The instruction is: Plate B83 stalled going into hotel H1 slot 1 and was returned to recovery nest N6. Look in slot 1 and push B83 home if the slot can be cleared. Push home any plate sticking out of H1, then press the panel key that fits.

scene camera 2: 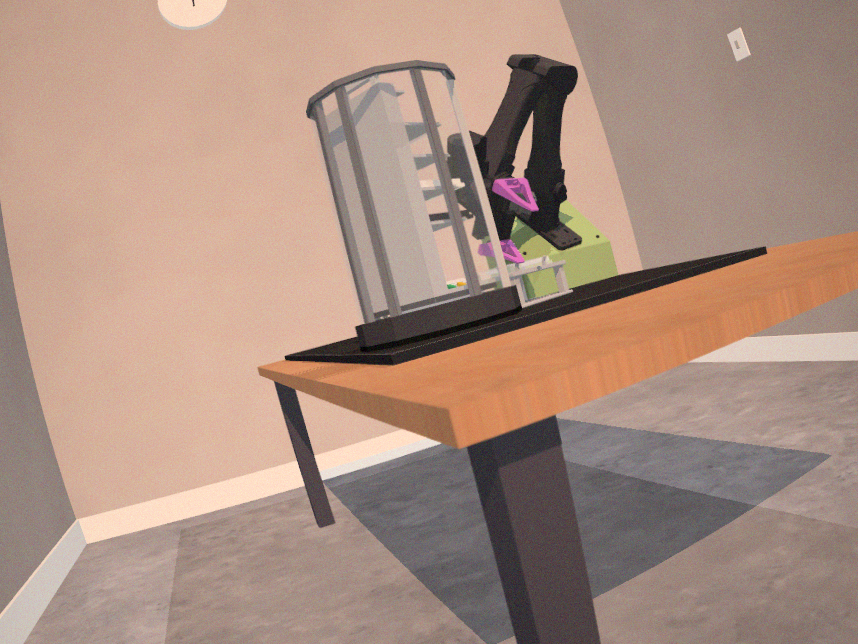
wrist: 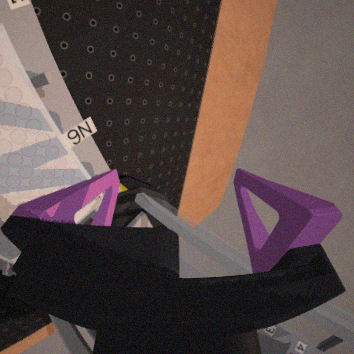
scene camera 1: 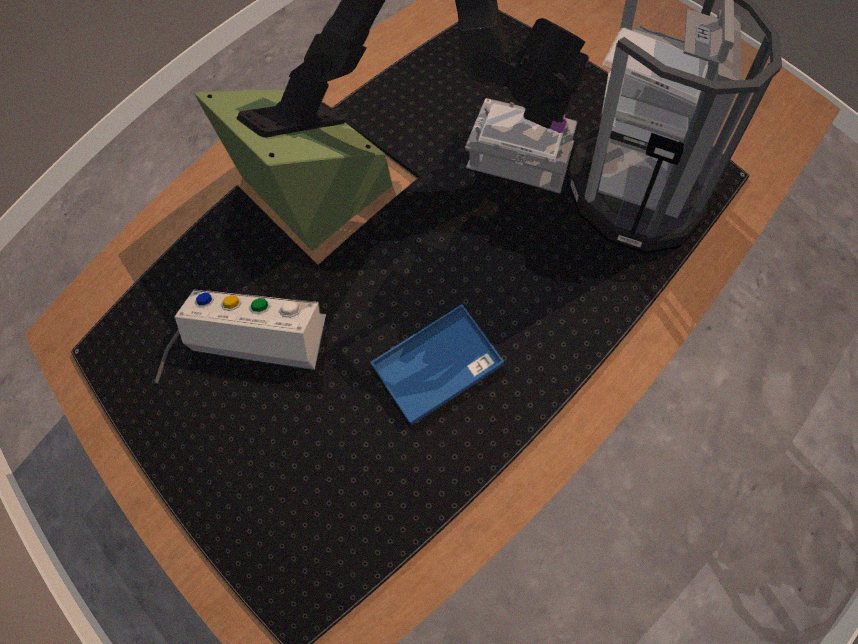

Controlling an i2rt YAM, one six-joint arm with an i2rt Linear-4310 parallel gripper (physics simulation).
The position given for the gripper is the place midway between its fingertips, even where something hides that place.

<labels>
The gripper shows in scene camera 2 (528, 236), in the wrist view (176, 175) and in scene camera 1 (568, 87). The same spot on a grey slotted rack tower: (wrist: 202, 253) is (scene camera 2: 446, 237).
</labels>
